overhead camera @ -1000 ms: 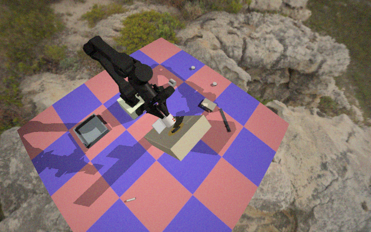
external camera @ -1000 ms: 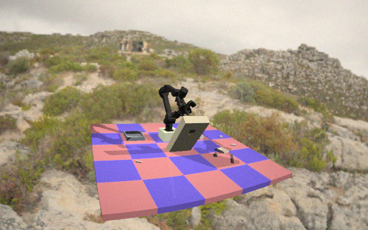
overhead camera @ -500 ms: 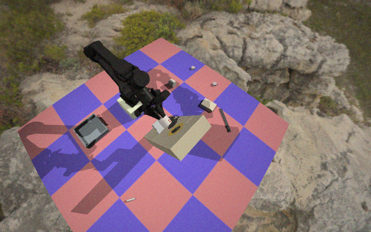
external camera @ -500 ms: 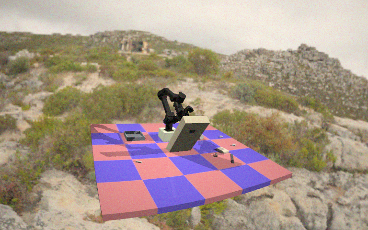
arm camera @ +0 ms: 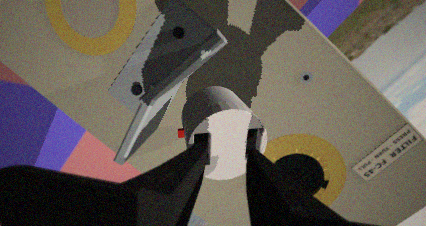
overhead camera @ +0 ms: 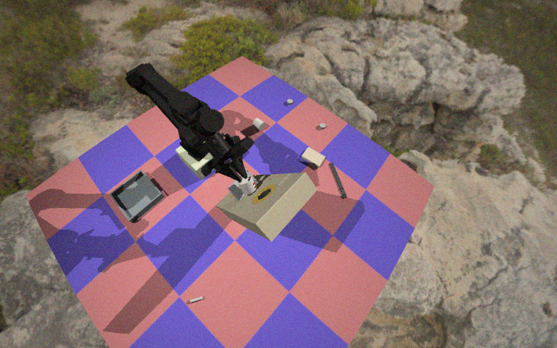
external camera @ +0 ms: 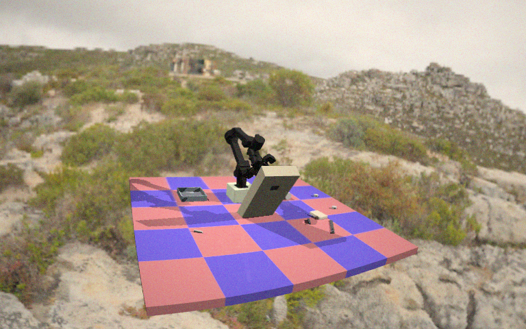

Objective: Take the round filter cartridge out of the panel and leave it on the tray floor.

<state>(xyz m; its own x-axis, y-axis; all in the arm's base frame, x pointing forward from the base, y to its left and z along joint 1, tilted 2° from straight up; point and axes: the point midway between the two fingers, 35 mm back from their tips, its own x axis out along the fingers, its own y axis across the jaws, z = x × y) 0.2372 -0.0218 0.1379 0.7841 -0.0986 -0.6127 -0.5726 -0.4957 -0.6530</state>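
Now: gripper tip 10 mm short of the round grey filter cartridge and 20 mm above it. From my gripper tip the other things lie so: grey flap 70 mm below; then beige block 100 mm ahead, 340 mm to the left, 200 mm below; then beige service panel 50 mm ahead, 10 mm to the right, 50 mm below.
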